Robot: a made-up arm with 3 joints.
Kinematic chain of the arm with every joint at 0, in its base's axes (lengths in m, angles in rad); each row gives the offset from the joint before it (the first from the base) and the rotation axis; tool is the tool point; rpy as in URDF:
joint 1: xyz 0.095 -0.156 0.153 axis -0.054 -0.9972 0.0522
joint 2: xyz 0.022 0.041 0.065 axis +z
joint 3: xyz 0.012 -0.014 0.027 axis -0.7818 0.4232 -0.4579
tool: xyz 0.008 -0.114 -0.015 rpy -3.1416 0 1.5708
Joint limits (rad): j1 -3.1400..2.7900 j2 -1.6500..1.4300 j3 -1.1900..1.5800
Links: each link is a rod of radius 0.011 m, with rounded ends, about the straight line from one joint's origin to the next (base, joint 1, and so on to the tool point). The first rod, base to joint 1, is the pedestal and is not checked.
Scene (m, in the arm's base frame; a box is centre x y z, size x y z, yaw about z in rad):
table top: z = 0
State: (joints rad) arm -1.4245 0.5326 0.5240
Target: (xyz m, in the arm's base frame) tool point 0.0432 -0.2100 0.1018
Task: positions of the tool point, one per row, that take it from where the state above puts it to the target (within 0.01 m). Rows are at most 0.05 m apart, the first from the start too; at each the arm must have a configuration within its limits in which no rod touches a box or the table.
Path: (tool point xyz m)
1: 0.1819 -0.2438 0.0768
2: 0.1426 -0.2440 0.0742
3: 0.1088 -0.2383 0.0794
4: 0.0818 -0.2290 0.0878
5: 0.0605 -0.2187 0.0959
6: 0.0432 -0.2100 0.1018

